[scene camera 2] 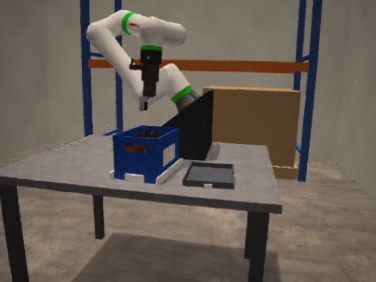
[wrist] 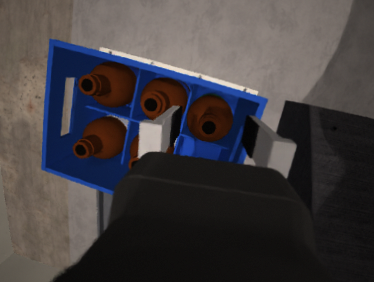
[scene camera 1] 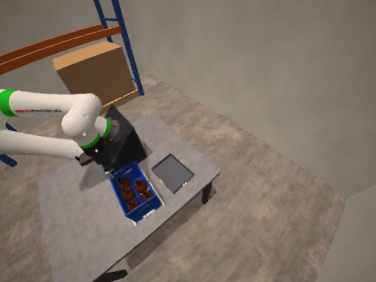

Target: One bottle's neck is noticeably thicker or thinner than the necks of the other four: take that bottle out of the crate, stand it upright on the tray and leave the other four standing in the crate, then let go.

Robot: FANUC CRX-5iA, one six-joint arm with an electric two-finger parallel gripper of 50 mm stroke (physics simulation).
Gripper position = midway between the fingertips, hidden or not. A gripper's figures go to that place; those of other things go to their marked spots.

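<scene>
A brown bottle (wrist: pixel 160 94) is 26 cm from the lens. My own gripper (wrist: pixel 212 124) is 16 cm from the lens.
</scene>
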